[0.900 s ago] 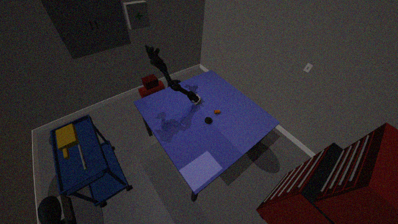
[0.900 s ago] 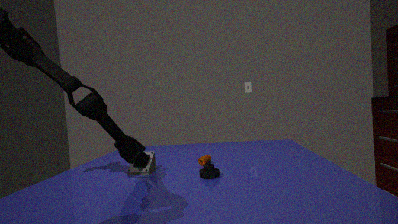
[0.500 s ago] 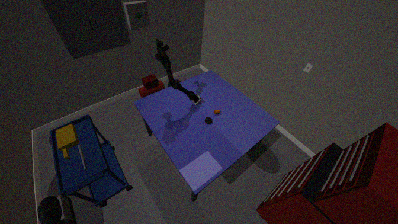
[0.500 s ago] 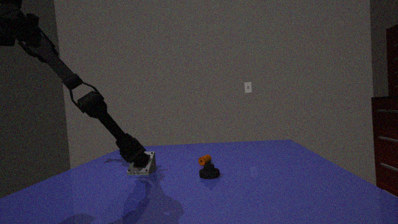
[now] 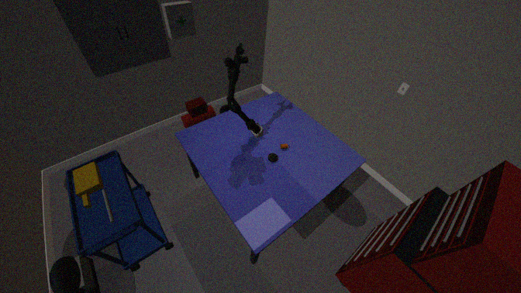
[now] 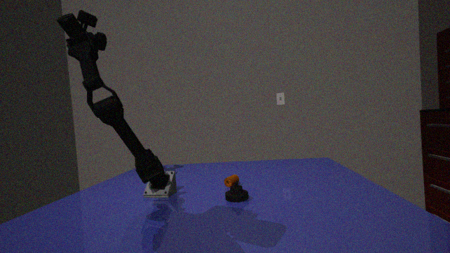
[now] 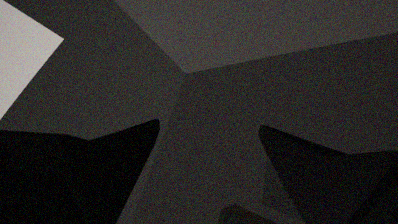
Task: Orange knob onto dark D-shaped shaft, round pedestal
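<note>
Now: gripper tip 70 cm above the orange knob, 58 cm short of it and 16 cm to the right of it. Also, from my gripper tip: dark round pedestal (69 cm below, 64 cm ahead).
</note>
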